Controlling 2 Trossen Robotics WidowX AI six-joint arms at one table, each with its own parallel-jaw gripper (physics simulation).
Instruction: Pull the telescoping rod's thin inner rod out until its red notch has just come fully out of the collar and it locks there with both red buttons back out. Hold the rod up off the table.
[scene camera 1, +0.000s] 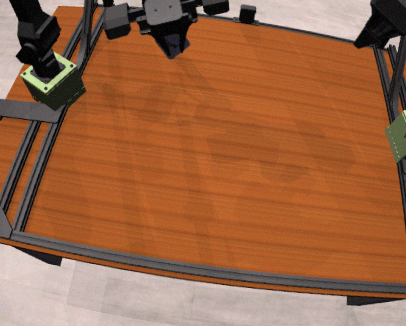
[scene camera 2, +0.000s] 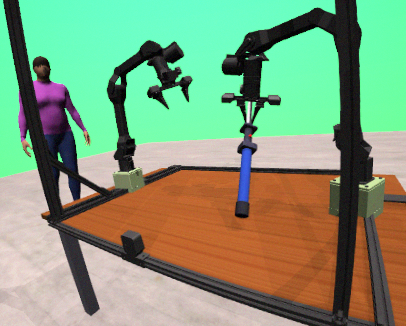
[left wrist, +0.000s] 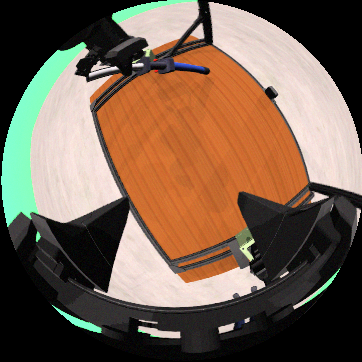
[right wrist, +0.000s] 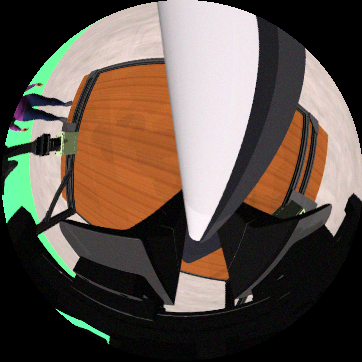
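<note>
The telescoping rod (scene camera 2: 245, 175) (left wrist: 185, 66) hangs steeply from my right gripper, blue tube below with its black end cap lowest; it looks off the table. My right gripper (scene camera 2: 249, 120) (right wrist: 198, 194) is shut on the white inner rod (scene camera 2: 249, 111) (left wrist: 114, 71) (right wrist: 215, 100) just above the upper black collar (scene camera 2: 248, 128) (left wrist: 142, 66). A small red spot (scene camera 2: 250, 135) (left wrist: 156, 61) shows between the upper and lower collars; I cannot tell button from notch. In scene camera 1 the rod is mostly hidden behind my right gripper. My left gripper (scene camera 2: 178, 104) (left wrist: 183, 200) is open, empty and high, apart from the rod.
The wooden table (scene camera 1: 280, 210) (scene camera 2: 200, 250) has a dark metal frame edge. A small black block (scene camera 1: 247, 13) (scene camera 2: 132, 242) (left wrist: 271, 92) stands on that edge. Dark upright posts (scene camera 2: 346, 150) rise at the table's corners. A person (scene camera 2: 52, 110) stands beyond the table in scene camera 2.
</note>
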